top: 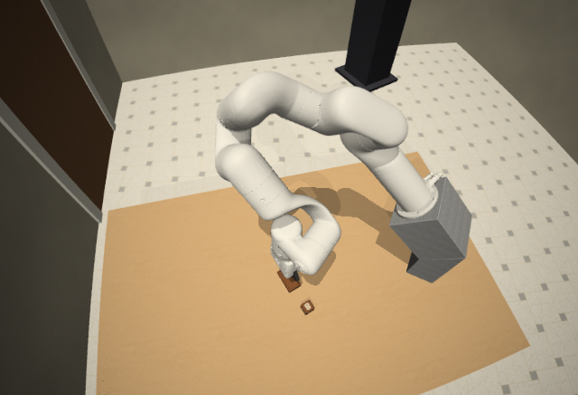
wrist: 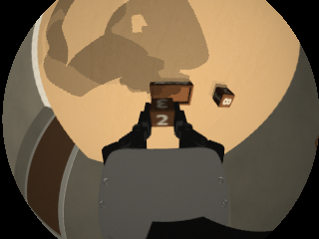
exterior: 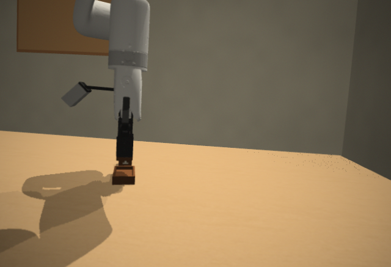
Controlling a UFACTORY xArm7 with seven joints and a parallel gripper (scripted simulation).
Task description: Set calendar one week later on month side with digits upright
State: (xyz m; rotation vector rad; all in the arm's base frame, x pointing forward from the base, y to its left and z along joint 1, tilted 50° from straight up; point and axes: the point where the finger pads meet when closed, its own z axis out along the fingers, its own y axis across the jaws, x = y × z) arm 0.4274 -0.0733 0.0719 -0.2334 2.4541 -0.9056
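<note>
Right now my hand is 7 cm above the brown tray and 2 cm to the right of it.
</note>
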